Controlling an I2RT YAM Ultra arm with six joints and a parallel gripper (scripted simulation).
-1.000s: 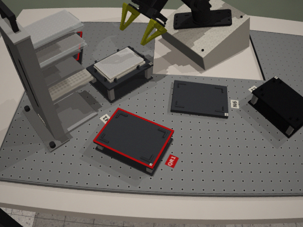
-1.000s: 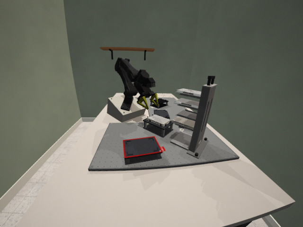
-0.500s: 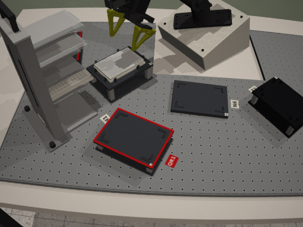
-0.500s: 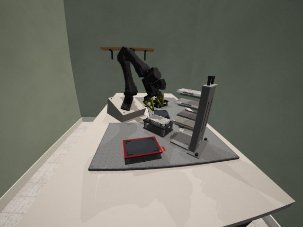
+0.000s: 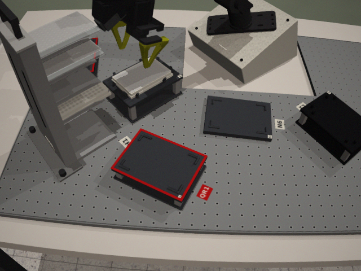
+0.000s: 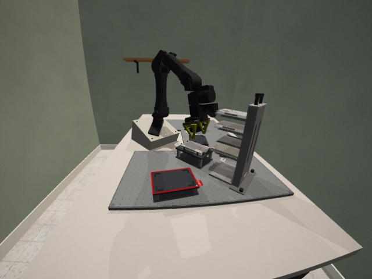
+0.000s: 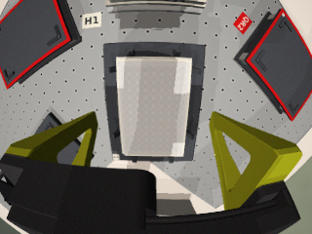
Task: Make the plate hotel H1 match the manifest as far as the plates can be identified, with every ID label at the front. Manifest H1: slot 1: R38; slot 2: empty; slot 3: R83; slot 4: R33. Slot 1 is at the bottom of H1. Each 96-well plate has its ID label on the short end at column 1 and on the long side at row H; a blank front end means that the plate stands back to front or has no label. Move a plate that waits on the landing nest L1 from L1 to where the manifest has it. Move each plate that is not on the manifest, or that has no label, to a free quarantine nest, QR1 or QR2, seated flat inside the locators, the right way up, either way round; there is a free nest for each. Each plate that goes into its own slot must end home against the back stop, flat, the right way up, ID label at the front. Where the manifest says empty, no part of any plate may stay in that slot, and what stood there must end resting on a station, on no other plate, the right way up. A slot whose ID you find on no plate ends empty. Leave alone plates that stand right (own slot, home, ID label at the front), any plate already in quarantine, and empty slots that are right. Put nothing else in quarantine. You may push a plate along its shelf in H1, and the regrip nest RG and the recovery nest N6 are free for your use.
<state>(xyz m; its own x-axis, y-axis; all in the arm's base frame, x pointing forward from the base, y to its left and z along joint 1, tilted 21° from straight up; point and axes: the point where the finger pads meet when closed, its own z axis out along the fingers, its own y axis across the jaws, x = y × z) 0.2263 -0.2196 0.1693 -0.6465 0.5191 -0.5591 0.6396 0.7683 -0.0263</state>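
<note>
My hand is 10 mm past the black regrip nest RG, 10 mm to the right of it and 90 mm above it. Also, from my hand: RG label: 90 mm behind, 80 mm to the left, 140 mm below; then translucent plate: 120 mm ahead, 110 mm to the right, 130 mm above; then plate hotel H1: 180 mm ahead, 160 mm to the right, 20 mm above.
</note>
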